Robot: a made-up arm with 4 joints.
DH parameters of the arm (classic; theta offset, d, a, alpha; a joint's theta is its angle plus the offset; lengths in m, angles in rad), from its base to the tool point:
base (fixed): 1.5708 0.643 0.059 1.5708
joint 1: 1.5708 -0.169 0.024 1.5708
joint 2: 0 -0.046 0.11 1.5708
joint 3: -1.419 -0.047 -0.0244 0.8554
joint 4: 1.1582 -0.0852 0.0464 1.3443
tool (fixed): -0.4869 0.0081 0 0
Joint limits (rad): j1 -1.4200..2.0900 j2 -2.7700..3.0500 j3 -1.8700..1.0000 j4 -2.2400..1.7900
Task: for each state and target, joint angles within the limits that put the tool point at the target. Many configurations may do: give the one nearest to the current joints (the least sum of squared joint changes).
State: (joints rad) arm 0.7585 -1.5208 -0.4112 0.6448
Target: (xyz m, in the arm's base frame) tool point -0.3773 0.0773 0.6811
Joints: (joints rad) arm -0.2448 -1.8396 -0.1049 1.1669
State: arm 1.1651 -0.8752 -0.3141 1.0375
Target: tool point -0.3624 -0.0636 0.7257
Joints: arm 0.6494 -1.3723 -0.7497 1.3269
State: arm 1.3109 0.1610 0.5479 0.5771
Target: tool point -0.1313 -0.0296 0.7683
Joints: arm 0.9849 -0.2963 1.0000 1.0998
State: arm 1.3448 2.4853 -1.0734 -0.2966
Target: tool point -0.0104 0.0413 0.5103
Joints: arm 0.8155 1.7617 -0.9499 0.1043
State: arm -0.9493 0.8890 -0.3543 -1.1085
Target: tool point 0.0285 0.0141 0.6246
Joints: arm -0.2712 1.3439 0.2762 -0.8519
